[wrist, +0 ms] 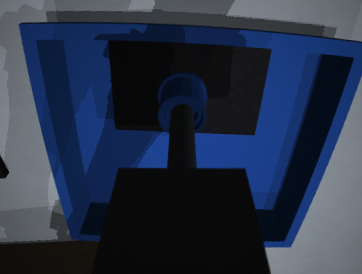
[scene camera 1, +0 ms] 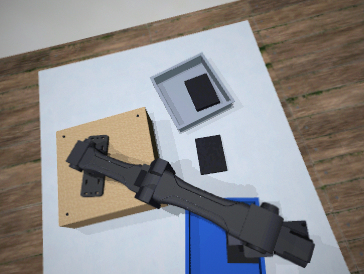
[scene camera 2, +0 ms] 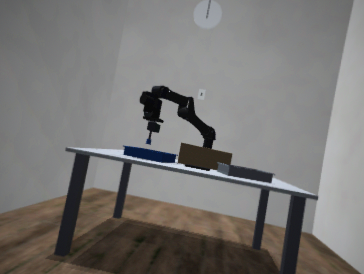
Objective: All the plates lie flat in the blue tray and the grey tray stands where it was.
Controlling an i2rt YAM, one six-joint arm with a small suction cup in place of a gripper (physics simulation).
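Where they show: hand, tool point: (wrist: 182, 94) (scene camera 2: 148, 144); arm's base, link origin: (scene camera 1: 96, 165) (scene camera 2: 206, 150).
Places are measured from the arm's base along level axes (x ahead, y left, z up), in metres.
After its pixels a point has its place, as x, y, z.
One black plate (scene camera 1: 202, 92) @[0.346, 0.291, -0.085] lies in the grey tray (scene camera 1: 172, 100) @[0.230, 0.277, -0.106] (scene camera 2: 247, 173) @[0.406, 0.324, -0.081]. A second black plate (scene camera 1: 211, 154) @[0.368, 0.052, -0.098] lies flat on the table between the two trays. Another black plate (scene camera 1: 237, 256) @[0.429, -0.272, -0.095] (wrist: 235, 95) @[0.439, -0.265, -0.095] lies flat in the blue tray (scene camera 1: 200, 247) @[0.319, -0.246, -0.106] (scene camera 2: 150, 154) @[0.495, -0.182, -0.078] (wrist: 240, 160) @[0.360, -0.283, -0.106], near one wall; whether more than one plate is stacked there I cannot tell. My suction cup (scene camera 2: 148, 142) (wrist: 182, 97) is open and holds nothing. It hangs above the blue tray, over the plate in it and apart from it. In scene camera 1 the arm hides the cup and part of this tray.
The arm's base stands on a wooden block (scene camera 1: 112, 130) @[0.044, 0.118, 0.002] (scene camera 2: 205, 155) @[0.184, 0.042, -0.033], beside both trays. The arm reaches from it across the white table (scene camera 1: 90, 90) @[-0.101, 0.345, -0.109] (scene camera 2: 100, 152) @[0.663, -0.374, -0.109] to the blue tray. A dark corner shows at the left edge of the wrist view.
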